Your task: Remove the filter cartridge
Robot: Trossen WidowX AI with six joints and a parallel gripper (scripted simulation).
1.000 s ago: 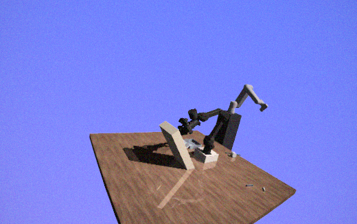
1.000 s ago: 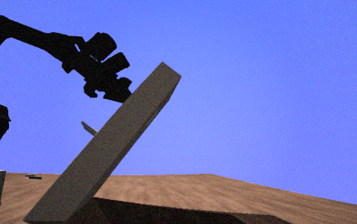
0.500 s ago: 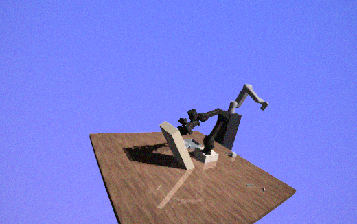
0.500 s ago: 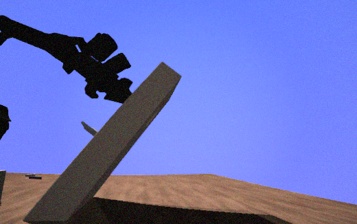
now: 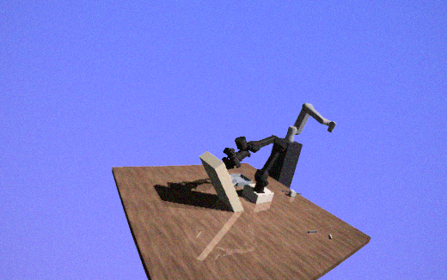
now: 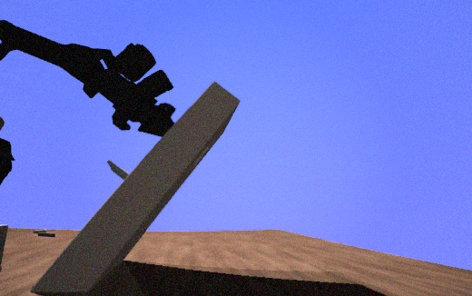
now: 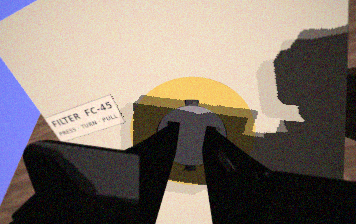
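Right now the round filter cartridge is 10 mm below my gripper tip and 10 mm ahead of it. From my gripper tip the other things lie so: grey bracket (100 mm below, 90 mm behind, 10 mm to the right); then beige service panel (80 mm below, 40 mm behind); then grey tray (400 mm behind, 320 mm to the right, 230 mm below).
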